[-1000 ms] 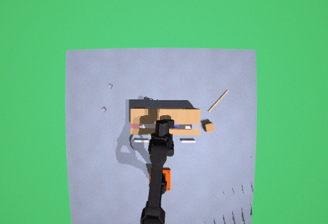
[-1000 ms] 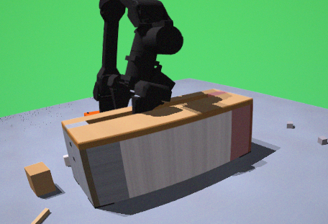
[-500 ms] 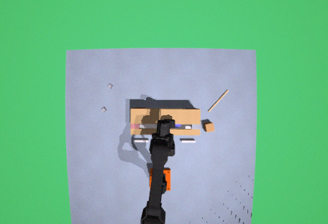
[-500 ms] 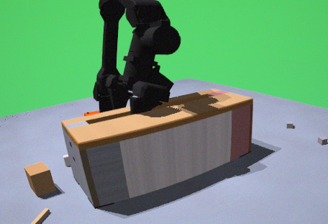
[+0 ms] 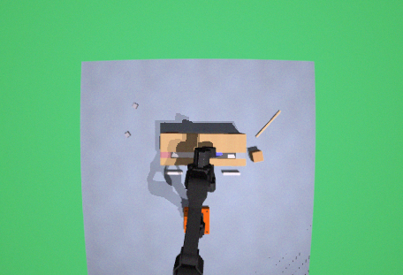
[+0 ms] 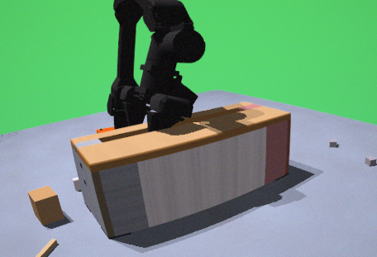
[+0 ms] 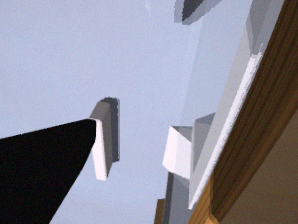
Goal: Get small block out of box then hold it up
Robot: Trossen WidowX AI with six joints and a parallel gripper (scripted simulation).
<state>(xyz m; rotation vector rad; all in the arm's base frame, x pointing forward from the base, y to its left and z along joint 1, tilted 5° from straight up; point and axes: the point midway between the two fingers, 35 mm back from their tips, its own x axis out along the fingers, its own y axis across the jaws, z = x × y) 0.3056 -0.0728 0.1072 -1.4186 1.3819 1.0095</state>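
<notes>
My gripper tip is 6 cm short of the blue block and 2 cm to the left of it. Also, from my gripper tip: tan-topped box: 5 cm to the left, 4 cm ahead, 2 cm below; then tan cube: 23 cm to the right, 6 cm below, 2 cm ahead; then thin wooden stick: 30 cm to the right, 19 cm ahead, 8 cm below.
</notes>
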